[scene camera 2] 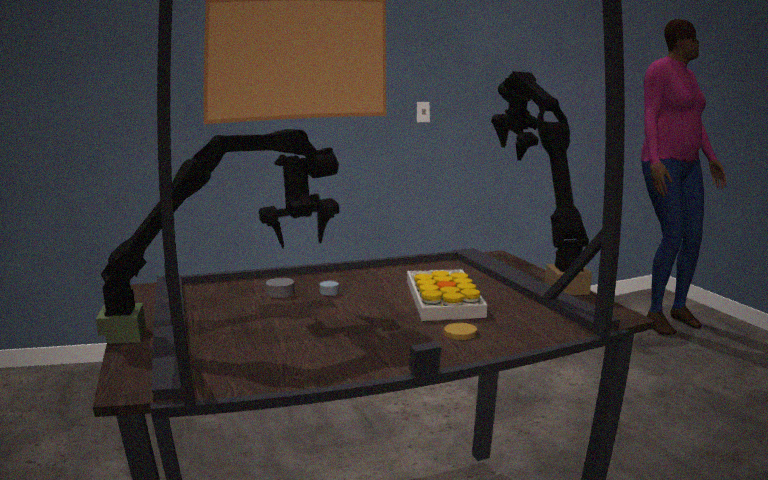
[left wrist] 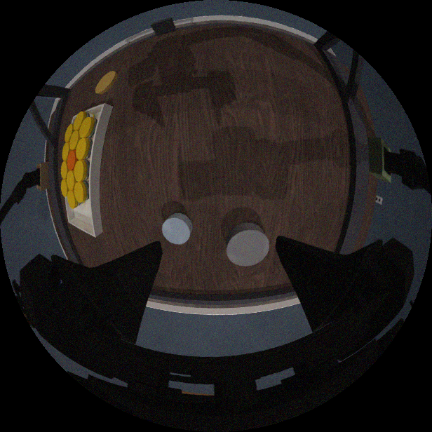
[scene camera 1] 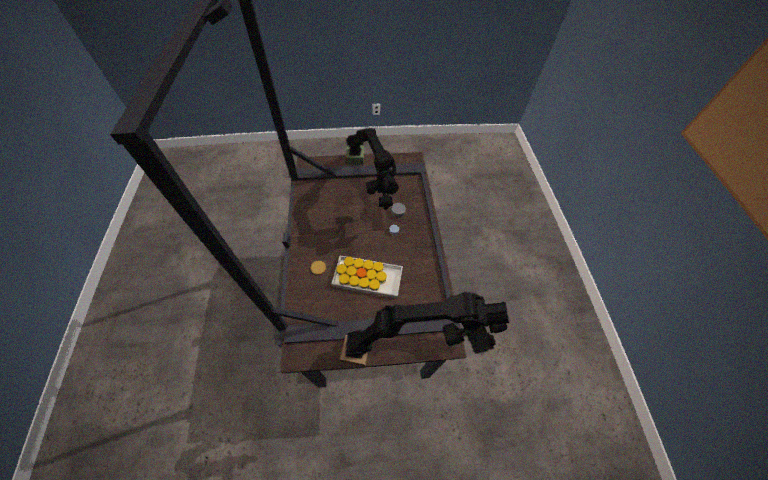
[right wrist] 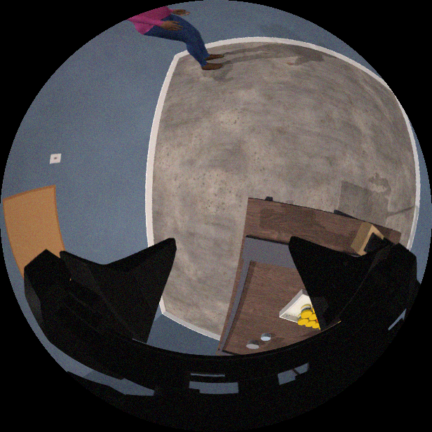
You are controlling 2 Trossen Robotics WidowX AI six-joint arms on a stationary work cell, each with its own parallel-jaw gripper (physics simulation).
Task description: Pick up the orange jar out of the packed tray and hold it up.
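Pixels of known places: left gripper, fingertip midpoint: [scene camera 2: 301, 245]; right gripper, fingertip midpoint: [scene camera 2: 511, 153]; left arm's base at its link origin: [scene camera 2: 119, 310] [scene camera 1: 355, 151]; right arm's base at its link origin: [scene camera 1: 355, 349].
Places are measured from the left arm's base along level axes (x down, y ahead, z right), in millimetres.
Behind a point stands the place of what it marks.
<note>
The orange jar [scene camera 1: 361, 272] @(x 10, y 778, z -71 mm) [scene camera 2: 446, 284] @(x 10, y 775, z -66 mm) [left wrist: 72, 160] stands upright in the white tray [scene camera 1: 393, 283] @(x 54, y 809, z -218 mm) [scene camera 2: 453, 311] @(x 38, y 752, z 48 mm) [left wrist: 95, 215] [right wrist: 292, 307]. Yellow-topped jars [scene camera 1: 349, 260] @(x 10, y 718, z -13 mm) [scene camera 2: 431, 296] @(x 10, y 712, z 10 mm) [left wrist: 82, 148] [right wrist: 305, 321] surround it closely; one end of the tray is bare. My left gripper [scene camera 1: 378, 194] @(x -82, y 446, z -173 mm) [scene camera 2: 301, 244] @(x -82, y 446, z -173 mm) [left wrist: 219, 245] is open and empty, pointing down high above the table, well apart from the tray. My right gripper [scene camera 1: 467, 335] @(x -266, y 1139, z -473 mm) [scene camera 2: 512, 152] @(x -266, y 1139, z -473 mm) [right wrist: 235, 244] is open and empty, raised high beyond the table edge. In the right wrist view, a finger hides part of the tray.
A grey cylinder [scene camera 1: 398, 210] @(x 28, y 407, z -247 mm) [scene camera 2: 280, 288] @(x 33, y 391, z -211 mm) [left wrist: 248, 247] and a smaller pale-blue one [scene camera 1: 394, 229] @(x 34, y 523, z -225 mm) [scene camera 2: 329, 288] @(x 39, y 515, z -200 mm) [left wrist: 177, 229] stand near my left gripper. A flat tan disc [scene camera 1: 318, 267] @(x 45, y 739, z 133 mm) [scene camera 2: 460, 331] @(x 46, y 731, z 150 mm) [left wrist: 106, 82] lies beside the tray. Dark frame posts [scene camera 2: 613, 141] @(x -361, y 1020, z 262 mm) rise at the table's edge.
</note>
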